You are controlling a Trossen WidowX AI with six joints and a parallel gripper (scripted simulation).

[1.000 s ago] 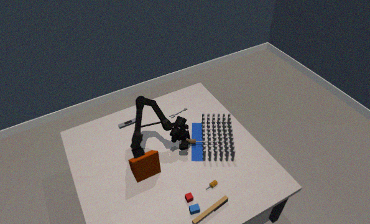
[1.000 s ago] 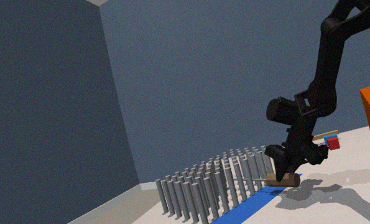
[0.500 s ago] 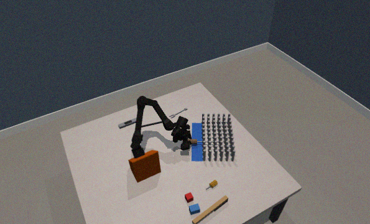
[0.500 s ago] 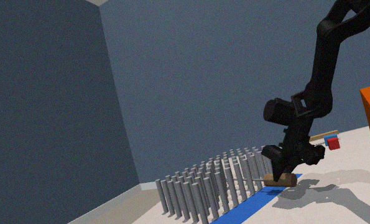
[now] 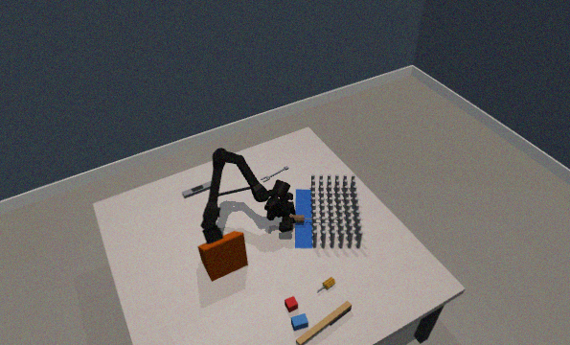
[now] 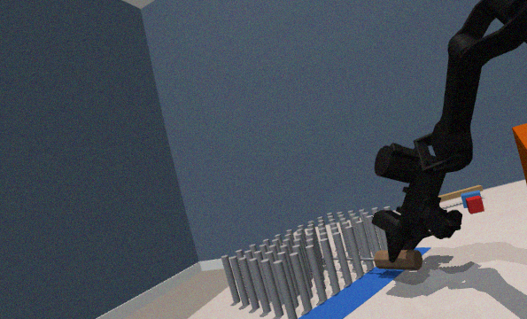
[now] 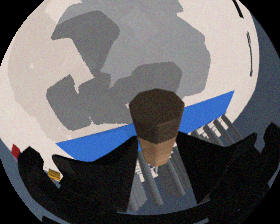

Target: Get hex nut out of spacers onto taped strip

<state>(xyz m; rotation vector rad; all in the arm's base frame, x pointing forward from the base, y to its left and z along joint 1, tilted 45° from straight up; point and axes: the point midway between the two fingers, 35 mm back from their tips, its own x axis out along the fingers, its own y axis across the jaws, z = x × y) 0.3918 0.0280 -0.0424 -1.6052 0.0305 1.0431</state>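
Now: the blue taped strip 60 mm ahead of my gripper tip, 30 mm below it and 10 mm to the left of it. From my gripper tip the other things lie so: hook tool 90 mm ahead, 60 mm to the right, 10 mm below; then yellow-handled tool 360 mm to the right, 90 mm behind, 10 mm below; then grey fork-like tool 340 mm to the left, 110 mm ahead, 30 mm below.
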